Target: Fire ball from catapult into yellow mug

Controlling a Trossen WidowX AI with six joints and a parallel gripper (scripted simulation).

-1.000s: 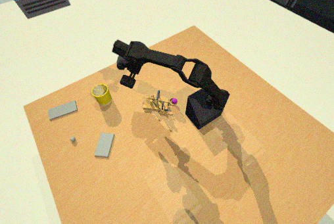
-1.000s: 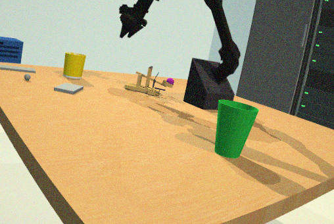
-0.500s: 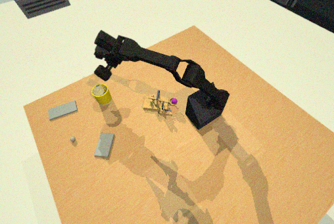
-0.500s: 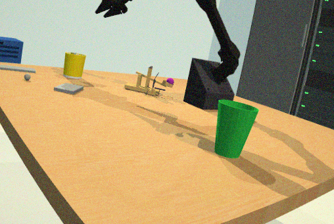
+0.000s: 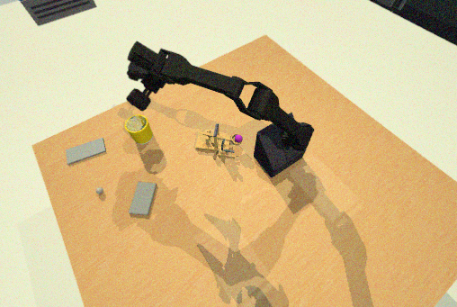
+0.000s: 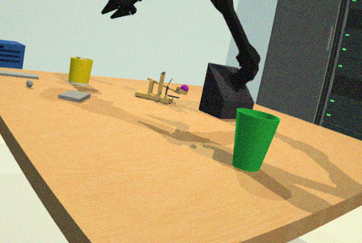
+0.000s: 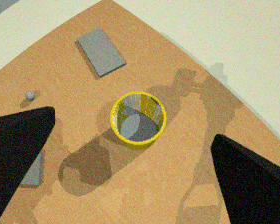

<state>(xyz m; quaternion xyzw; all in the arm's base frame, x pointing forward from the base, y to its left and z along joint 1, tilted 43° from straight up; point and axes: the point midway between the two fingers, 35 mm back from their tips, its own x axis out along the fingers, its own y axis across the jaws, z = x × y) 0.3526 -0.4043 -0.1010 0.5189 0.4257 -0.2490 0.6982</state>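
My gripper tip is now 25 cm past the purple ball, 25 cm to the right of it and 22 cm above it. From my gripper tip the other things lie so: yellow mug 5 cm ahead, 5 cm to the right, 25 cm below; then small grey ball 29 cm ahead, 8 cm to the left, 27 cm below; then wooden catapult 20 cm behind, 21 cm to the left, 23 cm below.
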